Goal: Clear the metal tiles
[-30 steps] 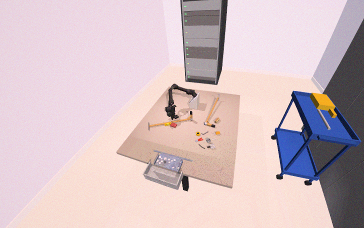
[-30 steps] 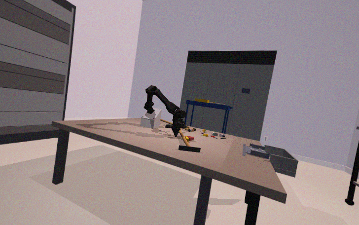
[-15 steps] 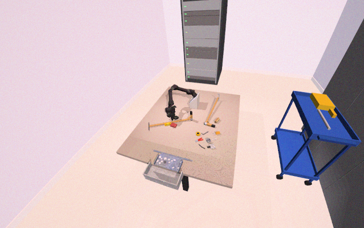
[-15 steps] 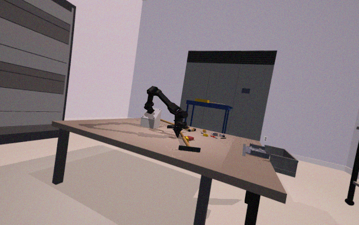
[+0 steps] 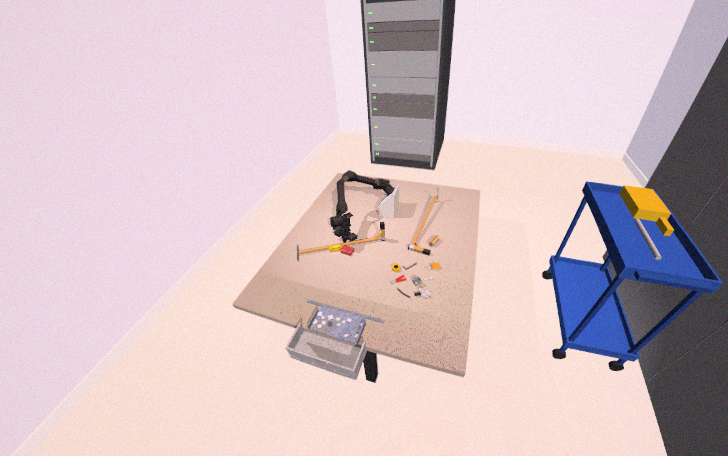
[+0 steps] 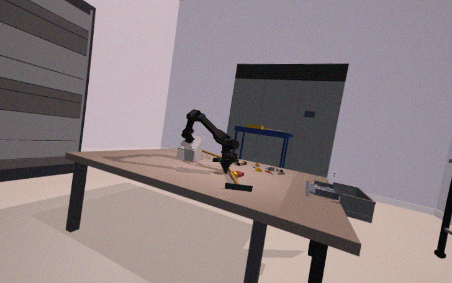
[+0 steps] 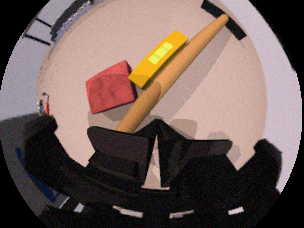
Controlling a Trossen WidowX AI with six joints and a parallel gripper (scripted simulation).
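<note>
My gripper tip is now 6 cm below the long scraper and 4 cm short of it. Also, from my gripper tip: yellow tape roll (41 cm to the left, 8 cm ahead); then yellow block (8 cm ahead, 2 cm to the right, 2 cm above); then red block (6 cm to the left, 6 cm ahead).
</note>
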